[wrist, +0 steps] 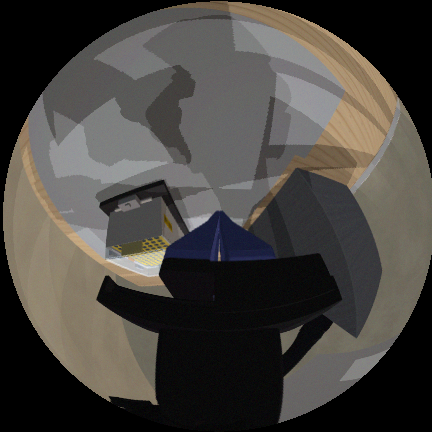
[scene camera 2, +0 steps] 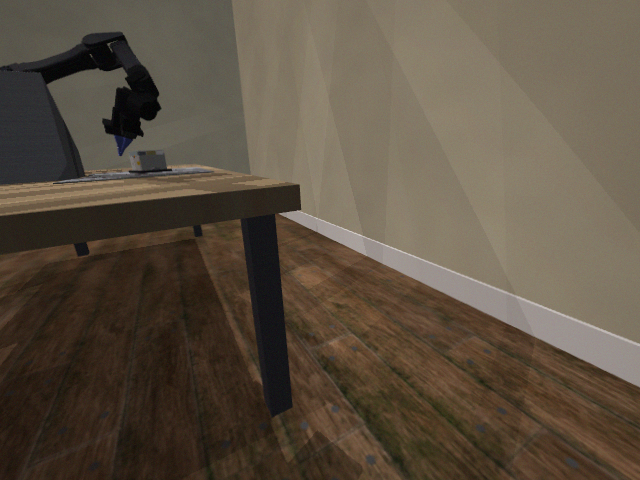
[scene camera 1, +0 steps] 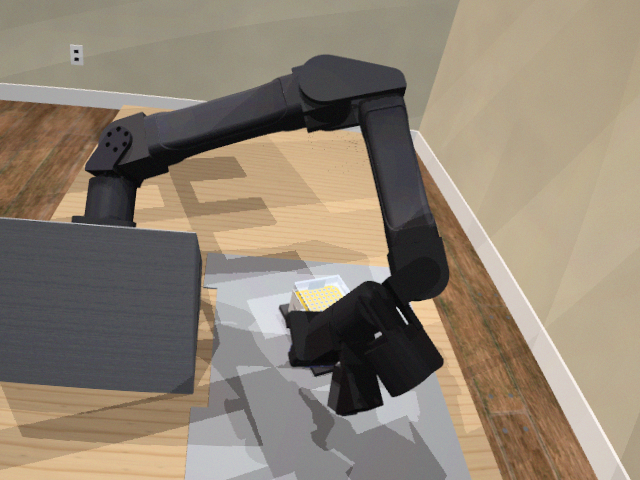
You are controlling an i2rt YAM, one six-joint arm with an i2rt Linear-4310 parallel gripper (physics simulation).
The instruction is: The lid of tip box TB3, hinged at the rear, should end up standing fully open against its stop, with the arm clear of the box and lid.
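Frame: origin at the arm's base, x back, y right, z up, level; millimetres.
Seen in the pictures: gripper, between the fingertips: (wrist: 218, 216) (scene camera 2: 119, 155) (scene camera 1: 290, 357); arm's base, origin of its link: (wrist: 341, 280) (scene camera 2: 6, 107) (scene camera 1: 106, 239).
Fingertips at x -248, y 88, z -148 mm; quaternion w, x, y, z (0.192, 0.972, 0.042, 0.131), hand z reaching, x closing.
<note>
Offsets run from my fingertips to a thing's top centre. "spot": to the spot under its first point. Level surfaces: height alone.
Tip box TB3 {dx -87, dy -92, dz +14 mm} (scene camera 1: 293, 304) (scene camera 2: 149, 162) (wrist: 134, 222) is a grey box with a yellow tip rack (scene camera 1: 320, 298) (wrist: 155, 245) inside, on a black base {spot: dx -134, dy -21, dz -56 mm} (scene camera 2: 166, 169) (wrist: 150, 189). Its clear lid {spot: dx -72, dy -138, dz +14 mm} (scene camera 1: 316, 283) appears to lie down over the rack; no upright panel shows. The lid's exact angle is hard to tell. My gripper (scene camera 2: 121, 148) (wrist: 218, 216) is shut and empty, blue fingertips together. In the second scene view the tips hang above the table, left of the box and apart from it. The arm hides the box's near part and the fingertips in the first scene view.
A large dark grey block (scene camera 1: 98, 310) (scene camera 2: 25, 126) (wrist: 325, 230) stands left of the box in the first scene view. A grey mat {dz -63 mm} (scene camera 1: 219, 439) (wrist: 220, 100) lies under the box on the wooden table (scene camera 1: 320, 180) (scene camera 2: 155, 209). A wall (scene camera 1: 558, 155) rises beyond the table's right side.
</note>
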